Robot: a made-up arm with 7 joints. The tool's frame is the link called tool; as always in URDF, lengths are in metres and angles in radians.
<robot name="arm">
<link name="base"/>
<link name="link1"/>
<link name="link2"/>
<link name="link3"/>
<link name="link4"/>
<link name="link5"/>
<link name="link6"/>
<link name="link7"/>
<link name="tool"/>
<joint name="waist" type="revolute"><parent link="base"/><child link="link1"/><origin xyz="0 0.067 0" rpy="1.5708 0 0"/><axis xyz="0 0 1"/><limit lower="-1.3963" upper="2" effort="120" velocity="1.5"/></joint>
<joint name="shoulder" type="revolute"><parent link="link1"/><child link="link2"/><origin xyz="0 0 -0.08" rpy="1.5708 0 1.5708"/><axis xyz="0 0 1"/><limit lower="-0.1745" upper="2" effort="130" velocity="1.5"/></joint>
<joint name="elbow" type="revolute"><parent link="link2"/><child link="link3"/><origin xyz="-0.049 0 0" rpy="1.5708 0 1.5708"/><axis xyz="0 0 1"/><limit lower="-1.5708" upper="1.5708" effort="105" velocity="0.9"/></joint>
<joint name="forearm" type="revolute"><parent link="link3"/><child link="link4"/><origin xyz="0 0 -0.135" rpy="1.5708 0 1.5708"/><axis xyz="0 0 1"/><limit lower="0" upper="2.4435" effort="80" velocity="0.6"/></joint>
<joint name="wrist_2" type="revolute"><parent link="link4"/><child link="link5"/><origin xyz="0 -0.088 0" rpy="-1.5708 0 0"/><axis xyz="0 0 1"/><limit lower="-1.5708" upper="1.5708" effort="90" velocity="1.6"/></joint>
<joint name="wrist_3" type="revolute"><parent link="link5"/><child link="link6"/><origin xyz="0 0 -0.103" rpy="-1.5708 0 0"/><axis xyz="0 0 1"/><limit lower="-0.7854" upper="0.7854" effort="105" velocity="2.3"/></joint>
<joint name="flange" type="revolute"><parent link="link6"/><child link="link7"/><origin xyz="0 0 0" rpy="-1.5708 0 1.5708"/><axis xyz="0 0 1"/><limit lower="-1.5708" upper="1.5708" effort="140" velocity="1"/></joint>
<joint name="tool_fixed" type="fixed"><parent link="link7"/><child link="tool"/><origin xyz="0 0 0" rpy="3.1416 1.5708 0"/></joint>
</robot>
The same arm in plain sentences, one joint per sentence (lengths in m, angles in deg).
The arm has seven revolute joints in a row. What follows holds with every joint at zero, and every direction is one of the base frame's. The first joint sits 0.0670 m along +y from the base frame's origin and turns about -y, from -80.00 to 114.59 deg. The second joint sits 0.0800 m along +y from the first joint and turns about +x, from -10.00 to 114.59 deg. The third joint sits 0.0490 m along -z from the second joint and turns about +z, from -90.00 to 90.00 deg. The fourth joint sits 0.1350 m along -z from the third joint and turns about -y, from 0.00 to 140.00 deg. The fifth joint sits 0.0880 m along -z from the fourth joint and turns about +z, from -90.00 to 90.00 deg. The sixth joint sits 0.1030 m along -z from the fifth joint and turns about +y, from -45.00 to 45.00 deg. The seventh joint sits at the same point as the sixth joint and turns about -x, from -90.00 to 90.00 deg. The tool frame, which is the frame that the pose is given for, sits at the same point as the seventh joint; its axes are the base frame's turned by roll 0.00, pitch 0.00 and yaw 0.00 deg (as in URDF: about the fixed x, then y, then z).
